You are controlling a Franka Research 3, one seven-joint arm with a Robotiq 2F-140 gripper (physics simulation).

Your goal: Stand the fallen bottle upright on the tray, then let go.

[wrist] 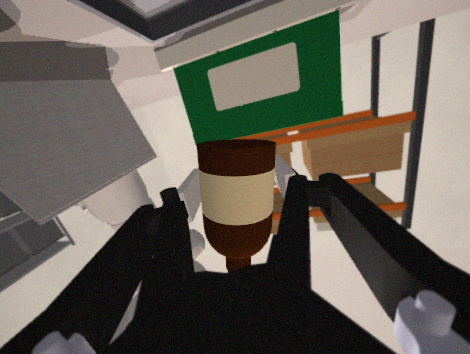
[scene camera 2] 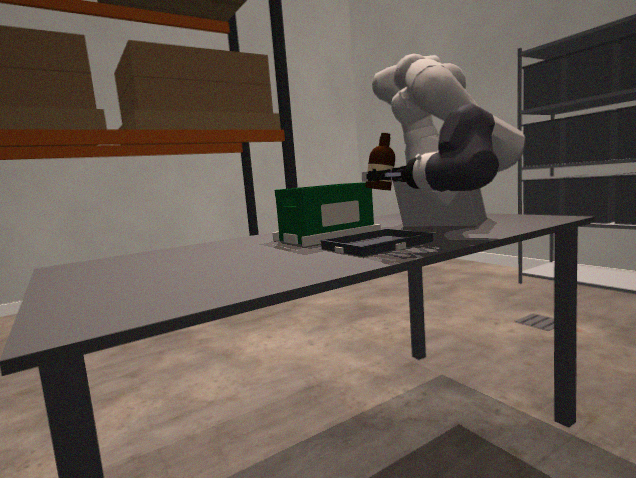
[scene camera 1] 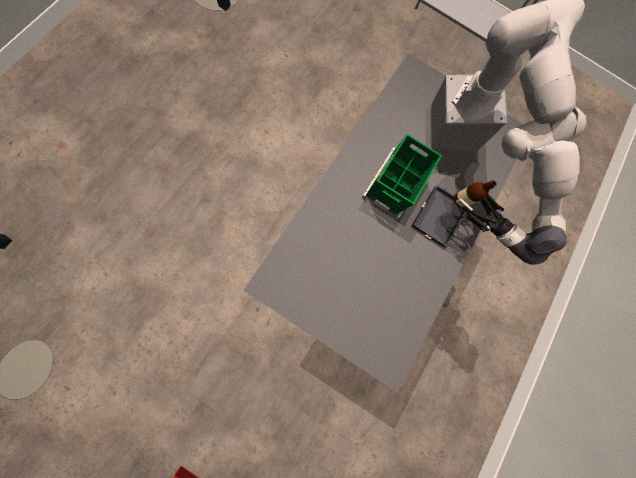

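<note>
The brown bottle with a cream label [scene camera 1: 475,192] [scene camera 2: 381,155] [wrist: 237,197] is held neck up, well above the tray. In scene camera 2 it is nearly upright, its neck leaning slightly right. My gripper [scene camera 1: 474,199] [scene camera 2: 379,175] [wrist: 236,172] is shut on the bottle's label part from the side, one finger on each side. The black-rimmed tray [scene camera 1: 424,207] [scene camera 2: 377,247] [wrist: 200,22] lies flat on the table; in scene camera 1 the bottle overlaps its upper right corner. The bottle's base touches nothing. Part of the tray is cut off in the wrist view.
A green divided crate [scene camera 1: 381,196] [scene camera 2: 298,215] [wrist: 320,75] stands close beside the tray on the grey table [scene camera 1: 359,287] [scene camera 2: 179,277]. The robot's base block [scene camera 2: 437,205] stands behind the tray. Tall racks stand beyond the table.
</note>
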